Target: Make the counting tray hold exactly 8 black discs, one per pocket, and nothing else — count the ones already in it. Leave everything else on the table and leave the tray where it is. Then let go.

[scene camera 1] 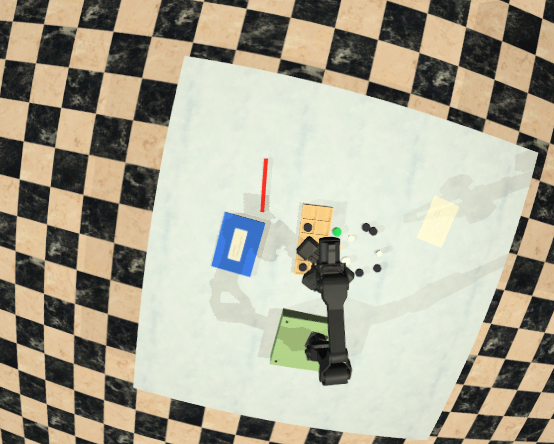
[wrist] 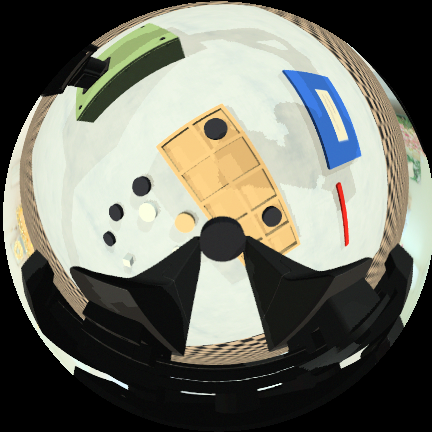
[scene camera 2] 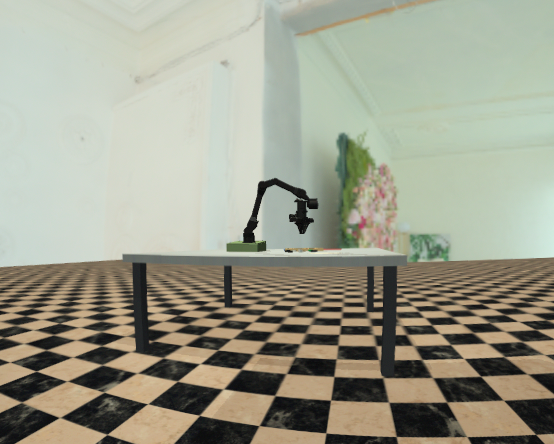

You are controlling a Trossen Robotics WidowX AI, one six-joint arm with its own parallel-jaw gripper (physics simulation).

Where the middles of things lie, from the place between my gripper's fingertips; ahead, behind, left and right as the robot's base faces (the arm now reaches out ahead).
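Labels:
Here is the tan counting tray [scene camera 1: 320, 217], and counting from my hand I find it 3 cm to the left and 10 cm below.

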